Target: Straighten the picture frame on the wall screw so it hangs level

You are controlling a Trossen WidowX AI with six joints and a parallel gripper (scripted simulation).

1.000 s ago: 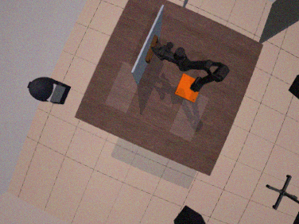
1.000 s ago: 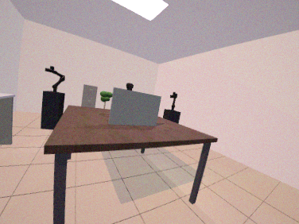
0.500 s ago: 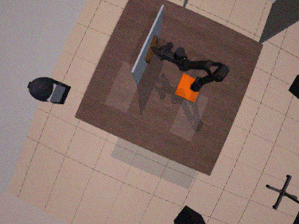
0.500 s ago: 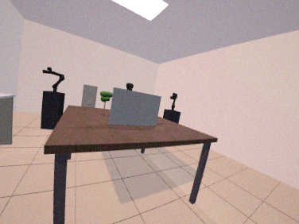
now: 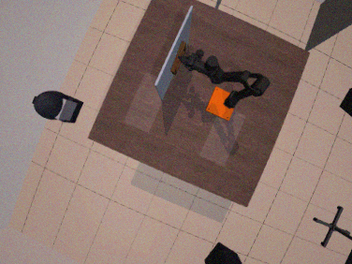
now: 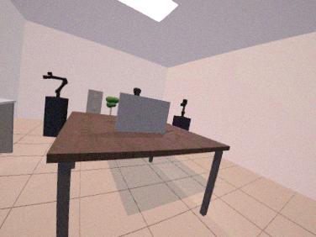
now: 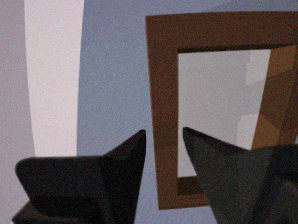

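Right now the brown picture frame is 2 cm ahead of my gripper tip, 1 cm to the right of it and 5 cm below it. From my gripper tip the other things lie so: wall panel (2 cm ahead, 6 cm below).
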